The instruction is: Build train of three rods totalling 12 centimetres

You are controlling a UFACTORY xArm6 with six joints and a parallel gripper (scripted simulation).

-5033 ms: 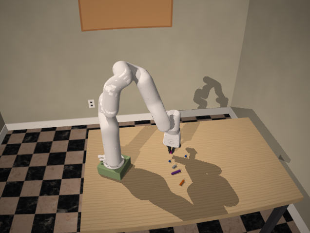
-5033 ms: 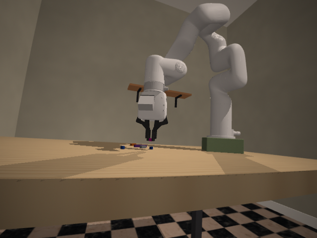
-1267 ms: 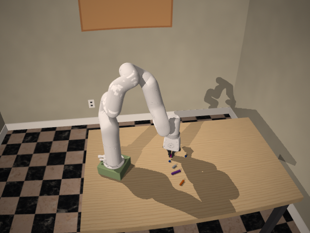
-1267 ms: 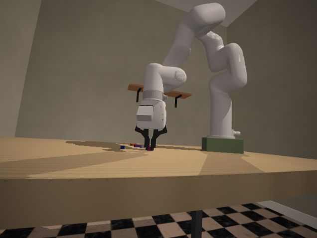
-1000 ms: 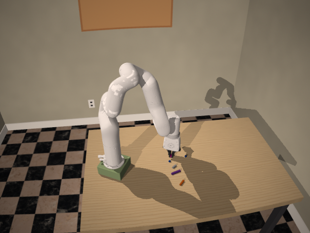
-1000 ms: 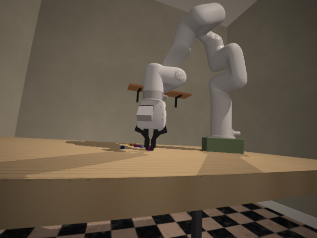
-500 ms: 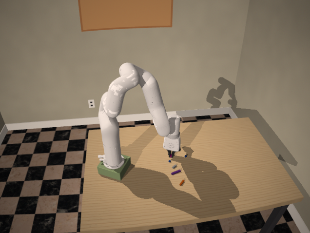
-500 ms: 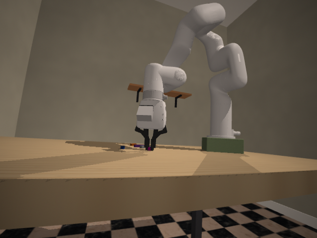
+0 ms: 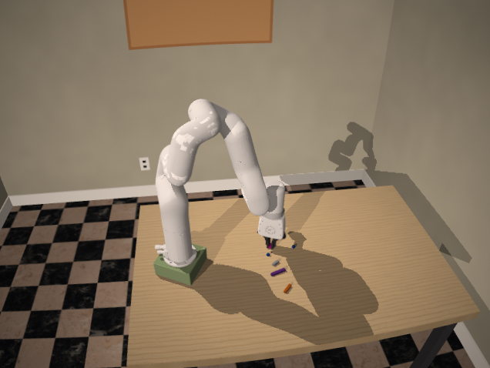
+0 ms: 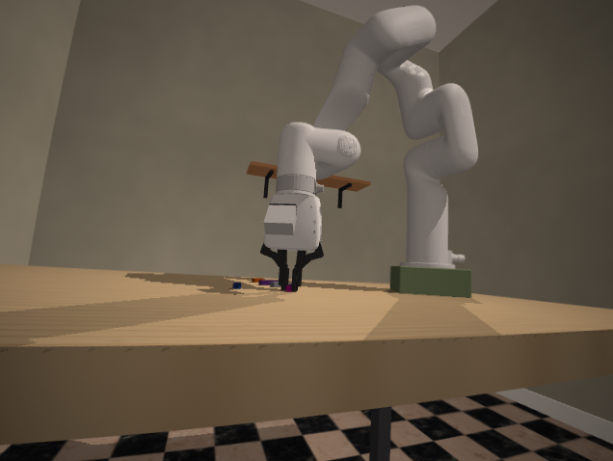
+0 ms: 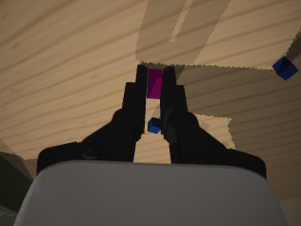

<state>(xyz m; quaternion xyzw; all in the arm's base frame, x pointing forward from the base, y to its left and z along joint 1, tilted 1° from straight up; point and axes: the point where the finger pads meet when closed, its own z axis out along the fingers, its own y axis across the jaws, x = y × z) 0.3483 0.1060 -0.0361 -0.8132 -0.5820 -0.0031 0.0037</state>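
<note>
Now: hand 2 cm above the magenta rod. Also, from my hand: grey rod 9 cm to the right, 2 cm below, 1 cm ahead; then orange rod 22 cm to the right, 5 cm ahead, 2 cm below; then purple rod 14 cm to the right, 2 cm below, 2 cm ahead.
</note>
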